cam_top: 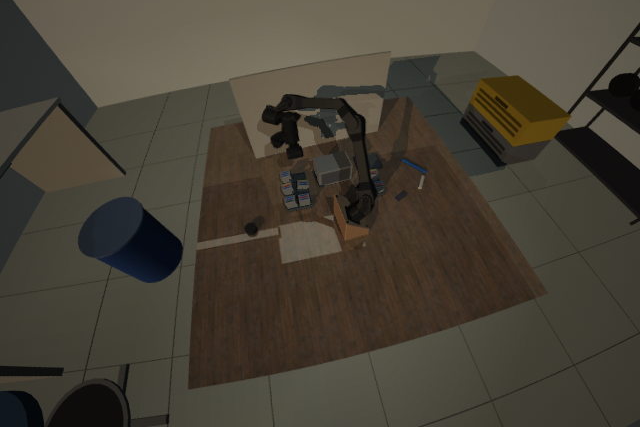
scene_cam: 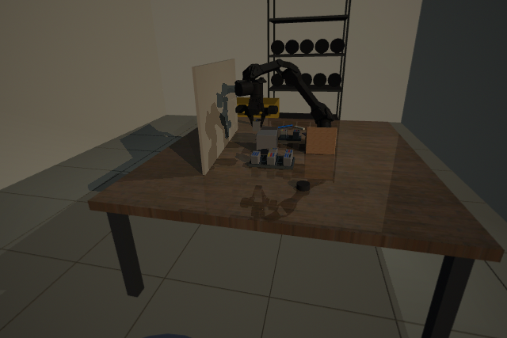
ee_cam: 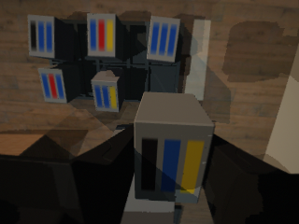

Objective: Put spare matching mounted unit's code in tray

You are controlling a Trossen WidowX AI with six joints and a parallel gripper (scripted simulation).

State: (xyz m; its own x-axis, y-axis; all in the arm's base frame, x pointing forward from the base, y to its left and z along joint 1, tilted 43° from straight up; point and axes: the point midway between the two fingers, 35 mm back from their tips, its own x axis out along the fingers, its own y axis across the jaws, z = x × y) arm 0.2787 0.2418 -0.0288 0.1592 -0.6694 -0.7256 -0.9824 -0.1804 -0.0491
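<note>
Right now my gripper tip is 16 cm to the left of the grey mounted unit, 11 cm above it and 1 cm past it. From my gripper tip the other things lie so: grey spare cube (2 cm above); then white panel (23 cm ahead, 13 cm to the right, 6 cm above); then black puck (25 cm behind, 22 cm to the left, 15 cm below).
</note>
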